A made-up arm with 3 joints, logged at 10 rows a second.
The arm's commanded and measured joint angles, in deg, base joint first. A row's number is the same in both.
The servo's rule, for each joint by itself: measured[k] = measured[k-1] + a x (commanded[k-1-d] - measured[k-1]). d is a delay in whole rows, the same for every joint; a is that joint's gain. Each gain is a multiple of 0.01, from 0.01 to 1. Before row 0 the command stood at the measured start. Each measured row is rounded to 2 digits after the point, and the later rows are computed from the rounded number. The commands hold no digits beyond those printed.
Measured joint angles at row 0:
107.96, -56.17, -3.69
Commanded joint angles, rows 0 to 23:
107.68, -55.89, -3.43
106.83, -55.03, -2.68
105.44, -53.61, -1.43
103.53, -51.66, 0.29
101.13, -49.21, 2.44
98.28, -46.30, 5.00
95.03, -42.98, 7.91
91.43, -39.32, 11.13
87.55, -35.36, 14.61
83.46, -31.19, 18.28
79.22, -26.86, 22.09
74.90, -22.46, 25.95
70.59, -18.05, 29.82
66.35, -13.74, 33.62
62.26, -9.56, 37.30
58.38, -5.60, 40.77
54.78, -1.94, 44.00
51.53, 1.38, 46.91
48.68, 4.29, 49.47
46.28, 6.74, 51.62
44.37, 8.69, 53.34
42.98, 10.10, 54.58
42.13, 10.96, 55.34
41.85, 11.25, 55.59
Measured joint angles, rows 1 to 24:
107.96, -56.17, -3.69
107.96, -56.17, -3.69
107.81, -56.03, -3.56
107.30, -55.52, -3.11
106.33, -54.55, -2.25
104.87, -53.08, -0.95
102.93, -51.11, 0.78
100.51, -48.66, 2.93
97.66, -45.76, 5.47
94.42, -42.48, 8.36
90.85, -38.85, 11.55
87.01, -34.94, 14.98
82.96, -30.82, 18.61
78.77, -26.56, 22.35
74.52, -22.22, 26.16
70.27, -17.90, 29.96
66.10, -13.65, 33.70
62.09, -9.54, 37.31
58.29, -5.66, 40.72
54.77, -2.07, 43.88
51.60, 1.17, 46.73
48.83, 4.01, 49.22
46.51, 6.40, 51.32
44.67, 8.29, 52.98
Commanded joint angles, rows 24 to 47:
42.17, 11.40, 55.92
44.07, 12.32, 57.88
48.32, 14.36, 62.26
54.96, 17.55, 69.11
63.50, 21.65, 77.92
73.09, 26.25, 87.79
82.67, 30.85, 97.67
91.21, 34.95, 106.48
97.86, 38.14, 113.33
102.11, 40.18, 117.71
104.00, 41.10, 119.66
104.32, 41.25, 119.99
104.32, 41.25, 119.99
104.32, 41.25, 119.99
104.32, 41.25, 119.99
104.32, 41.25, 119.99
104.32, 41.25, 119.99
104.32, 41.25, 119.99
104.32, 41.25, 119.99
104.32, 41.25, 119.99
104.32, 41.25, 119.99
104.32, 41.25, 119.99
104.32, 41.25, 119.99
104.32, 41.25, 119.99
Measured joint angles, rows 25 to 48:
43.35, 9.65, 54.18
42.57, 10.47, 54.90
42.36, 10.94, 55.42
43.25, 11.64, 56.67
45.89, 13.03, 59.52
50.61, 15.34, 64.41
57.31, 18.56, 71.30
65.52, 22.48, 79.71
74.44, 26.75, 88.87
83.16, 30.93, 97.85
90.80, 34.61, 105.74
96.68, 37.45, 111.84
100.49, 39.31, 115.83
102.48, 40.30, 117.95
103.44, 40.78, 118.99
103.90, 41.02, 119.50
104.12, 41.14, 119.75
104.22, 41.20, 119.87
104.27, 41.23, 119.93
104.30, 41.24, 119.96
104.31, 41.25, 119.98
104.32, 41.25, 119.99
104.32, 41.25, 119.99
104.32, 41.25, 119.99

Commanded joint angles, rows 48 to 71:
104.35, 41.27, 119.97
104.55, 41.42, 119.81
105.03, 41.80, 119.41
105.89, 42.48, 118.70
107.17, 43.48, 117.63
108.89, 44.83, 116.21
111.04, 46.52, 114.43
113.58, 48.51, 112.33
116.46, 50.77, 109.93
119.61, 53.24, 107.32
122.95, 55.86, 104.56
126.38, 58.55, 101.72
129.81, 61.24, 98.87
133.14, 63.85, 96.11
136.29, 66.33, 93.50
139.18, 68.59, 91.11
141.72, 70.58, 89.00
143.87, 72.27, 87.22
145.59, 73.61, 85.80
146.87, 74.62, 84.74
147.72, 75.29, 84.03
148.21, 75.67, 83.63
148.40, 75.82, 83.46
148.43, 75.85, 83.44
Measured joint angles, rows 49 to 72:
104.32, 41.25, 119.99
104.32, 41.25, 119.99
104.34, 41.26, 119.98
104.45, 41.34, 119.89
104.75, 41.57, 119.65
105.34, 42.03, 119.17
106.29, 42.77, 118.38
107.64, 43.82, 117.27
109.41, 45.20, 115.82
111.58, 46.89, 114.04
114.12, 48.87, 111.94
116.97, 51.10, 109.58
120.08, 53.53, 107.02
123.36, 56.09, 104.32
126.71, 58.72, 101.54
130.05, 61.34, 98.77
133.29, 63.88, 96.08
136.35, 66.28, 93.55
139.14, 68.47, 91.23
141.60, 70.41, 89.18
143.67, 72.04, 87.46
145.33, 73.36, 86.07
146.57, 74.34, 85.03
147.42, 75.02, 84.32

